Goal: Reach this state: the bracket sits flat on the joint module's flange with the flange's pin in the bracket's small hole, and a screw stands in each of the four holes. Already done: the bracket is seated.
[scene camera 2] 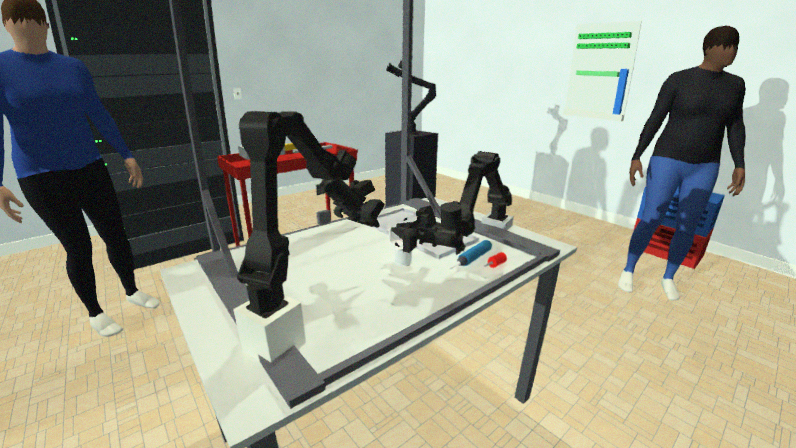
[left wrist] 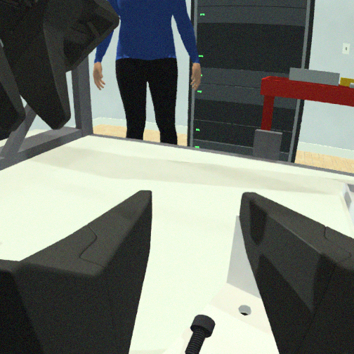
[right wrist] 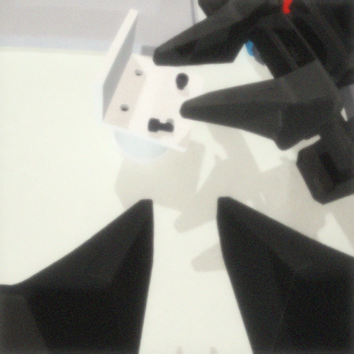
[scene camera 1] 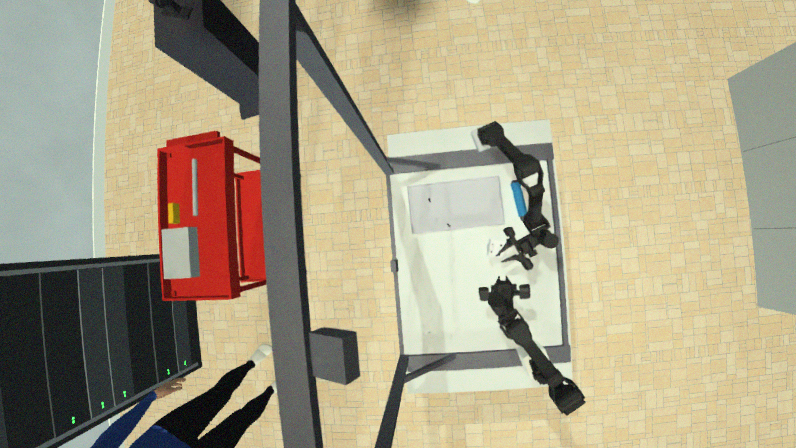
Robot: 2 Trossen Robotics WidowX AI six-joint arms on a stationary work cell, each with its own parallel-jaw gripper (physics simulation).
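Places are measured from the left arm's base along level axes (x right, y back, z down), in centimetres.
Pixels of known places: left gripper, fingertip midpoint: [scene camera 2: 394, 227] [scene camera 1: 499, 258]; right gripper, fingertip midpoint: [scene camera 2: 376, 226] [scene camera 1: 502, 276]; left arm's base at its link origin: [scene camera 2: 497, 217] [scene camera 1: 486, 136]; right arm's base at its link origin: [scene camera 2: 267, 306].
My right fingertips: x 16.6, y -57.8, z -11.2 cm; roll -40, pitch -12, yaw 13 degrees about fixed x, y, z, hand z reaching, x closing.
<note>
Ahead of a thing's pixels: the offset from my right fingertips to its top centre. "pt": to the spot under its first point.
The white L-shaped bracket [scene camera 1: 492, 247] [left wrist: 235, 300] [right wrist: 155, 95] sits on the white joint module @(dy +10.2, dx -2.8, dz +8.9 cm) [scene camera 2: 402, 257] [right wrist: 140, 145]. In the right wrist view, two holes beside its upright wall are empty. One black screw [right wrist: 182, 80] shows head up at the upper right of the plate. Another screw [left wrist: 202, 325] [right wrist: 160, 125] leans or lies on its side on the plate's lower part. My left gripper [scene camera 1: 500, 257] [left wrist: 196, 203] [right wrist: 167, 82] is open and empty, its fingertips over the plate's edge. My right gripper [scene camera 1: 503, 279] [scene camera 2: 375, 214] [right wrist: 184, 209] is open and empty, off the bracket.
A pale tray @(dy +34.1, dx +6.4, dz +13.7 cm) [scene camera 1: 467, 192] [right wrist: 75, 25] with two small dark screws lies above the bracket in scene camera 1. A blue screwdriver @(pt dy +27.2, dx -20.2, dz +11.4 cm) [scene camera 1: 518, 198] [scene camera 2: 475, 253] and a red one @(dy +24.8, dx -28.2, dz +11.9 cm) [scene camera 2: 496, 259] lie near the left arm. Dark frame rails edge the table.
</note>
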